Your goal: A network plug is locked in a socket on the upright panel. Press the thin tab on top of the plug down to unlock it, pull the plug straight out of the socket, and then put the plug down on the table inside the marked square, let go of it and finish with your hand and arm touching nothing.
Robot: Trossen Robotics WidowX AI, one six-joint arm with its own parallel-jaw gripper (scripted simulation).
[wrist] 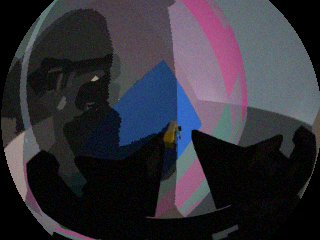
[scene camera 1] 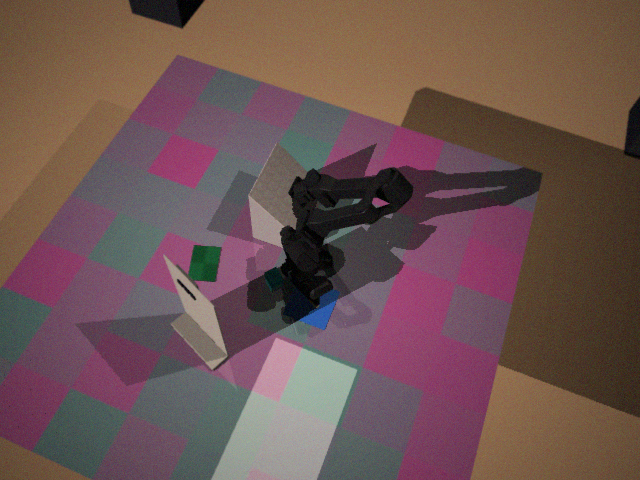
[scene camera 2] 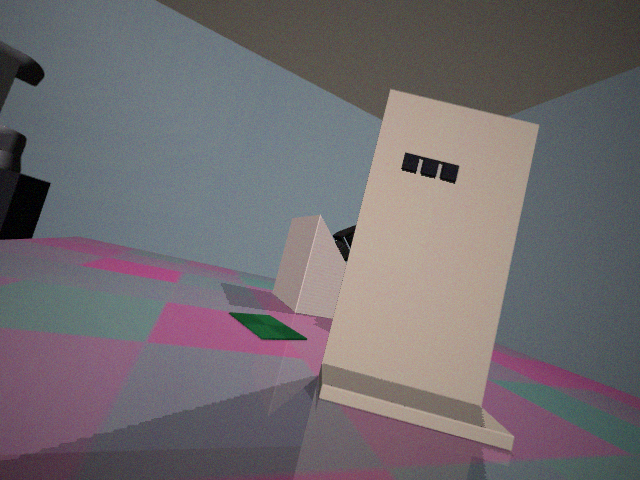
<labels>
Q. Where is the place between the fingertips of my gripper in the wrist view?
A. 177, 135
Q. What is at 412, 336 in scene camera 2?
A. An upright panel.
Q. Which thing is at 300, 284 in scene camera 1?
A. My gripper.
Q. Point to a flat green patch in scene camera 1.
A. At 203, 267
</labels>
